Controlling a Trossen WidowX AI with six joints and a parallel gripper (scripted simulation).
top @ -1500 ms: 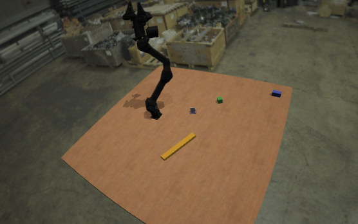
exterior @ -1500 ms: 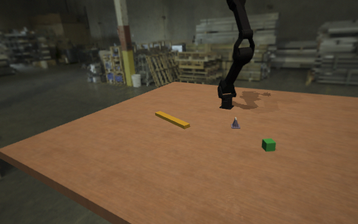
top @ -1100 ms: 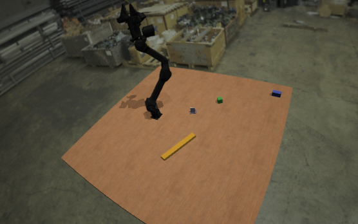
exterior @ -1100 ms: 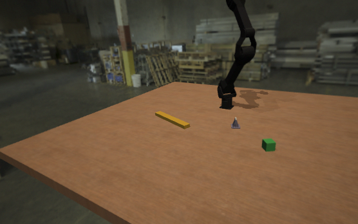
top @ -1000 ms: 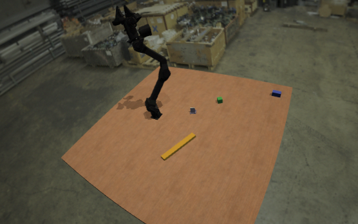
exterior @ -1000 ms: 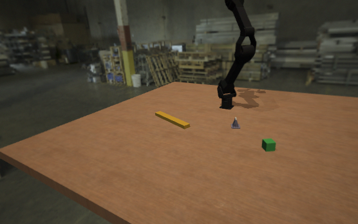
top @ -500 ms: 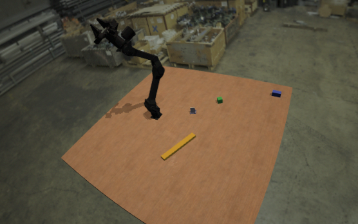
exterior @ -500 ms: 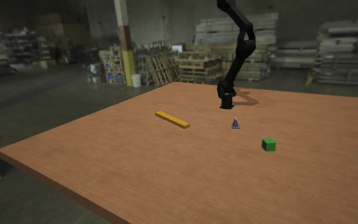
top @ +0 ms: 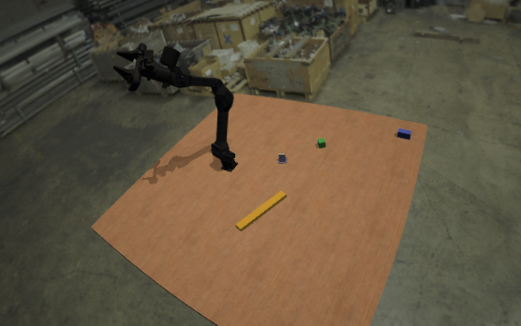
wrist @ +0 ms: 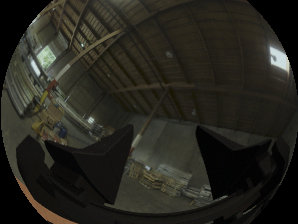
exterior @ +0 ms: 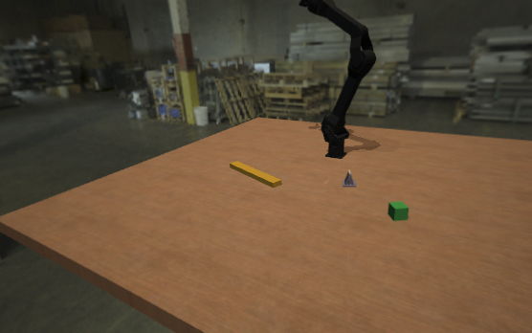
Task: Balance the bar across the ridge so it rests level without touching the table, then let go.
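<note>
Right now the yellow bar is 400 mm ahead of my gripper tip, 80 mm to the left of it and 690 mm below it. Round my gripper tip: blue block: 840 mm ahead, 750 mm to the left, 680 mm below; then green cube: 460 mm ahead, 540 mm to the left, 680 mm below.
</note>
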